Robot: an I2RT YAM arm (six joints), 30 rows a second.
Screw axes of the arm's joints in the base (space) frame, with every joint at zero. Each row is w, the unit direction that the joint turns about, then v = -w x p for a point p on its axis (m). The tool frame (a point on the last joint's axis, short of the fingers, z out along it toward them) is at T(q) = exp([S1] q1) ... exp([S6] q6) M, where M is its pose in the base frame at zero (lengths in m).
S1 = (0, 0, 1, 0.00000, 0.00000, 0.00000)
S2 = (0, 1, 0, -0.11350, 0.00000, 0.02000)
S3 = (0, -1, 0, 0.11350, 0.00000, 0.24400)
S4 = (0, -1, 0, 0.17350, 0.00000, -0.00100)
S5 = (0, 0, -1, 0.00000, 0.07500, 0.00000)
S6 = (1, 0, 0, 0.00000, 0.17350, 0.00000)
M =
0 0 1 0.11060
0 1 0 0.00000
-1 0 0 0.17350
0 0 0 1
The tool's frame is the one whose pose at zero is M.
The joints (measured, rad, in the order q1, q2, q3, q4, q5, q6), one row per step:
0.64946 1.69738 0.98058 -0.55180 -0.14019 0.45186
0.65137 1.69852 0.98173 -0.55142 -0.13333 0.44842
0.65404 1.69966 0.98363 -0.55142 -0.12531 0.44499
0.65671 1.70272 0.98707 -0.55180 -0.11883 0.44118
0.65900 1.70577 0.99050 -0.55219 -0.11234 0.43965
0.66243 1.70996 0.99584 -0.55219 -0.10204 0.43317
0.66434 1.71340 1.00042 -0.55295 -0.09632 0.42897
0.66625 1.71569 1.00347 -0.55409 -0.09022 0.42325
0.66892 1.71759 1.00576 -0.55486 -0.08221 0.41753
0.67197 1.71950 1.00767 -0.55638 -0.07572 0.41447
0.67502 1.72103 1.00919 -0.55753 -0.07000 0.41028
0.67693 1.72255 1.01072 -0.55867 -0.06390 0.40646
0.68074 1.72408 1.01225 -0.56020 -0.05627 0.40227
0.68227 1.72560 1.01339 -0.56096 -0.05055 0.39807
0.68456 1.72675 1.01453 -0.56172 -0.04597 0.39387
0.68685 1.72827 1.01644 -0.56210 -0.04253 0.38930
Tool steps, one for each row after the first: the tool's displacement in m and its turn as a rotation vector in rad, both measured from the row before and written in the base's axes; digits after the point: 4 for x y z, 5 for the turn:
0.0001 0.0005 -0.0001 -0.00550 -0.00526 0.00312
0.0000 0.0007 0.0001 -0.00616 -0.00622 0.00352
0.0003 0.0010 0.0000 -0.00552 -0.00483 0.00434
0.0004 0.0009 0.0000 -0.00516 -0.00420 0.00180
0.0006 0.0014 0.0001 -0.00815 -0.00867 0.00650
0.0006 0.0010 0.0001 -0.00480 -0.00476 0.00418
0.0003 0.0007 0.0001 -0.00583 -0.00477 0.00551
0.0000 0.0007 0.0000 -0.00727 -0.00588 0.00571
-0.0002 0.0008 -0.0001 -0.00636 -0.00341 0.00402
-0.0003 0.0008 -0.0001 -0.00577 -0.00351 0.00534
0.0000 0.0005 -0.0001 -0.00597 -0.00367 0.00374
-0.0004 0.0009 -0.0001 -0.00744 -0.00436 0.00555
0.0000 0.0004 -0.0002 -0.00578 -0.00351 0.00386
-0.0002 0.0006 -0.0001 -0.00471 -0.00310 0.00496
0.0000 0.0007 0.0000 -0.00345 -0.00309 0.00565

